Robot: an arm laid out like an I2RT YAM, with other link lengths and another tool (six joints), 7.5 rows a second.
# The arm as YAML. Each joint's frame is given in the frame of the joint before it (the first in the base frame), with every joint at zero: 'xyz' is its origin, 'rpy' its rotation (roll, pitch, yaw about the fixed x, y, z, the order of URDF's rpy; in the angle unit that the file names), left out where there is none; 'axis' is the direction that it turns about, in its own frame. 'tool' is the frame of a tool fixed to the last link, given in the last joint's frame.
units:
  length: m
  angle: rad
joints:
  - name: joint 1
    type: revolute
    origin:
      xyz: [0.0, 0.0, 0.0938]
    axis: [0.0, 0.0, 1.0]
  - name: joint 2
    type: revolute
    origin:
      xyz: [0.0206, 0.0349, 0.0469]
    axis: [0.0, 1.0, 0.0]
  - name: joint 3
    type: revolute
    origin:
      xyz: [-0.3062, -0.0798, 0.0]
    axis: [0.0, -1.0, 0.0]
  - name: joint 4
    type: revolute
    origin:
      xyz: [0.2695, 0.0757, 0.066]
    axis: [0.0, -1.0, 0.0]
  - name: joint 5
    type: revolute
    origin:
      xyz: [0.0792, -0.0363, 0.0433]
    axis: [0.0, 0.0, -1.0]
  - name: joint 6
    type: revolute
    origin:
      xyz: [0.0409, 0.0, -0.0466]
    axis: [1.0, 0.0, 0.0]
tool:
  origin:
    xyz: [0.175, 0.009, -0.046]
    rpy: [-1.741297, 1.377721, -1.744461]
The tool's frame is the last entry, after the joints.
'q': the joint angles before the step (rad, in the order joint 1, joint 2, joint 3, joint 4, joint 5, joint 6). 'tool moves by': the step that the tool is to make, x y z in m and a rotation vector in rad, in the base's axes. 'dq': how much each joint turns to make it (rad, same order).
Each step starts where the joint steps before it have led.
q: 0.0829 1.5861 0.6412 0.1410 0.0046 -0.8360
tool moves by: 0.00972 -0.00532 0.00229 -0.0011 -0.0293 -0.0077
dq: -0.0154 0.0169 0.0031 0.0429 -0.0031 -0.0078
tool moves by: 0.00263 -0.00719 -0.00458 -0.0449 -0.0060 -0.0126
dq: 0.0076 0.0246 -0.0061 0.0339 0.0461 -0.0182
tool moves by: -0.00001 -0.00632 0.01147 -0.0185 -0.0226 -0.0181
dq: -0.0016 -0.0336 -0.0031 -0.0092 0.0259 -0.0032
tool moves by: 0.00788 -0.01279 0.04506 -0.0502 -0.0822 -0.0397
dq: 0.0048 -0.0965 0.0290 -0.0458 0.0704 -0.0138
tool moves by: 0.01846 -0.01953 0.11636 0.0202 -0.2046 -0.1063
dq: -0.0184 -0.1701 0.1514 -0.1255 0.0706 0.0535
